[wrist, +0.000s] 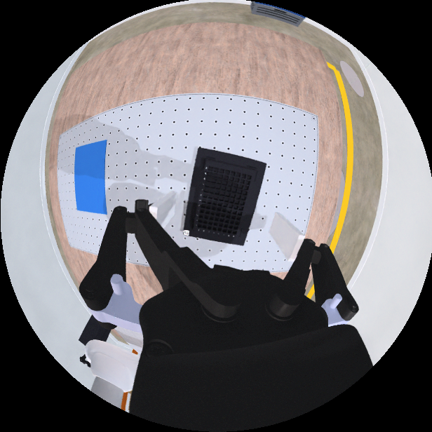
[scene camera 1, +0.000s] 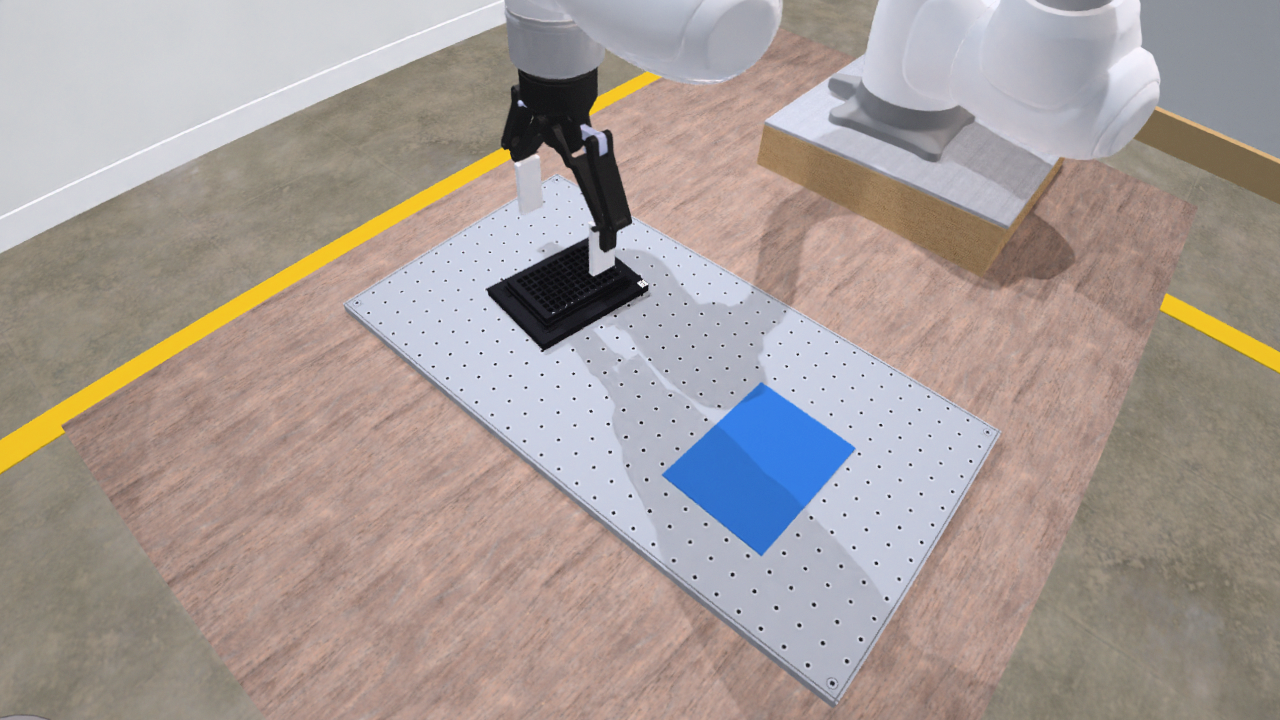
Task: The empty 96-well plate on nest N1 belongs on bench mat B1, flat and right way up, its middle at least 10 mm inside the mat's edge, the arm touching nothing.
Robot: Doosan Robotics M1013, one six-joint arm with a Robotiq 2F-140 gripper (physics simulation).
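Places are measured from the arm's base along level axes (x down, y ahead, z right), in millimetres.
Pixels of known places: gripper, fingertip midpoint: (scene camera 1: 564, 238); arm's base, link origin: (scene camera 1: 902, 119).
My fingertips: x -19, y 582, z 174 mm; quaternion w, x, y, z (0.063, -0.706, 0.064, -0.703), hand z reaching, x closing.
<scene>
For each thing: its top centre in the pictures, then the offset to it from my fingertips. "pt": a spot on its surface instead. Level surfaces: height alone.
- black 96-well plate, top centre: (scene camera 1: 568, 277) dx +64, dy -2, dz +0 mm
- black nest N1, surface spot: (scene camera 1: 546, 336) pt dx +78, dy +77, dz -38 mm
- blue bench mat B1, surface height: dx +88 mm
- perforated light-grey board, surface height: dx +90 mm
The black 96-well plate (scene camera 1: 565, 282) (wrist: 226, 202) lies flat, wells up, in the black nest N1 (scene camera 1: 546, 336) (wrist: 228, 159). A small white tag marks one nest corner. My gripper (scene camera 1: 565, 219) (wrist: 225, 212) is open and empty, pointing down above the nest. In the wrist view its white pads stand wide apart, one to each side of the nest's near part. In the scene view one pad covers part of the plate; its exact height is hard to tell. The blue bench mat B1 (scene camera 1: 760, 465) (wrist: 91, 177) lies flat, with nothing on it and a shadow over part of it.
The perforated light-grey board (scene camera 1: 921, 474) (wrist: 287, 135) carries the nest and the mat, well apart. The white arm's base stands on a wooden-sided pedestal (scene camera 1: 872, 197) behind the board. A yellow floor line (scene camera 1: 268, 291) (wrist: 350, 150) runs past the nest's end of the board.
</scene>
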